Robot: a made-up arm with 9 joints. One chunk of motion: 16 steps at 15 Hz.
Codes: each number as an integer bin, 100 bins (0 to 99) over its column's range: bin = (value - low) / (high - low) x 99, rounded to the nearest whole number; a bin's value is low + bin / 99 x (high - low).
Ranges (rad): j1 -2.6..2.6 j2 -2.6..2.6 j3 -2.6..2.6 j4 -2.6..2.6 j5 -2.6..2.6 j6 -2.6..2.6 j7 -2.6..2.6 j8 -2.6..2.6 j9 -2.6..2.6
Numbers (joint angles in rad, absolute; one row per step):
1: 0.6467 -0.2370 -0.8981 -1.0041 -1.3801 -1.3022 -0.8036 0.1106 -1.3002
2: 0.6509 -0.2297 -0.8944 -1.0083 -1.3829 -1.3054 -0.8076 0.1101 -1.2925
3: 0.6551 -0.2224 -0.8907 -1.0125 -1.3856 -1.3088 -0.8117 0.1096 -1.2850
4: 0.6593 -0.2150 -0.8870 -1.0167 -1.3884 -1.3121 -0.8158 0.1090 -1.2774
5: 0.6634 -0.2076 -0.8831 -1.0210 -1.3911 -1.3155 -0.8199 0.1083 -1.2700
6: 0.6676 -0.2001 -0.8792 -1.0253 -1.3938 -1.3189 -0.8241 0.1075 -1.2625
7: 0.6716 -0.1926 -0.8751 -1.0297 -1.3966 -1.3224 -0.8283 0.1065 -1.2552
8: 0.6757 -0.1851 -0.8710 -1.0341 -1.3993 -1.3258 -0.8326 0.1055 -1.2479
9: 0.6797 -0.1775 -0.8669 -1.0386 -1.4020 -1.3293 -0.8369 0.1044 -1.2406
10: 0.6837 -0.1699 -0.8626 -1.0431 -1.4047 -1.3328 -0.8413 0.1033 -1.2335
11: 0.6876 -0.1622 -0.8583 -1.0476 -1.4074 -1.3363 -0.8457 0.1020 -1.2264
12: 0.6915 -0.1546 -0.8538 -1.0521 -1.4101 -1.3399 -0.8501 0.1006 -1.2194
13: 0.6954 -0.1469 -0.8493 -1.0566 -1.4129 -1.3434 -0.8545 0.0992 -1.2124
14: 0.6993 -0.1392 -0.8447 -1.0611 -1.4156 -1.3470 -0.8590 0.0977 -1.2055
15: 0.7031 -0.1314 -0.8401 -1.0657 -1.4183 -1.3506 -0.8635 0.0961 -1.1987
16: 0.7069 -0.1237 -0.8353 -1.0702 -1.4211 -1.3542 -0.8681 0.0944 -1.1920
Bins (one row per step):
1: 62 45 32 30 23 25 34 52 25
2: 62 45 32 30 23 25 34 52 25
3: 62 45 33 30 23 25 34 52 25
4: 62 45 33 30 23 25 34 52 25
5: 62 46 33 30 23 24 34 52 25
6: 62 46 33 30 23 24 34 52 25
7: 62 46 33 30 23 24 34 52 26
8: 62 46 33 30 23 24 34 52 26
9: 62 46 33 30 23 24 34 51 26
10: 63 46 33 30 23 24 33 51 26
11: 63 46 33 30 23 24 33 51 26
12: 63 47 33 29 23 24 33 51 26
13: 63 47 33 29 23 24 33 51 26
14: 63 47 33 29 23 24 33 51 27
15: 63 47 34 29 22 24 33 51 27
16: 63 47 34 29 22 24 33 51 27

